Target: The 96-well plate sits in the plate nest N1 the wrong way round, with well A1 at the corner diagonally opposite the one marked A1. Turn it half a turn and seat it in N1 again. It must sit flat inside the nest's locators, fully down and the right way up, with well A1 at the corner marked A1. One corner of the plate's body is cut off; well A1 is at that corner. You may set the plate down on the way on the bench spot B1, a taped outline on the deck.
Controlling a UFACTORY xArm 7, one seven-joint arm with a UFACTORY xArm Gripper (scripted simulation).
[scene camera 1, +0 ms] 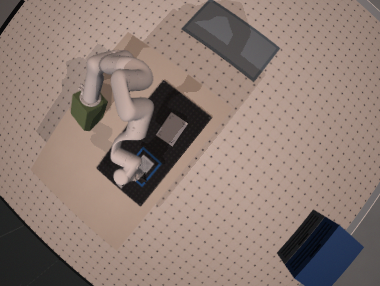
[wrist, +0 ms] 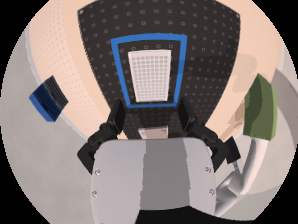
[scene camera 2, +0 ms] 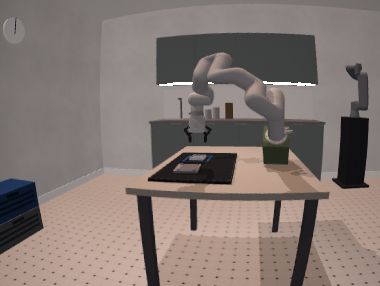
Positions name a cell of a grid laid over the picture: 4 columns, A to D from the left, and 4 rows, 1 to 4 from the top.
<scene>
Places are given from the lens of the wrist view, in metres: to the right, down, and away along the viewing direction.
white 96-well plate (wrist: C2): 0.00, -0.09, 0.18
</scene>
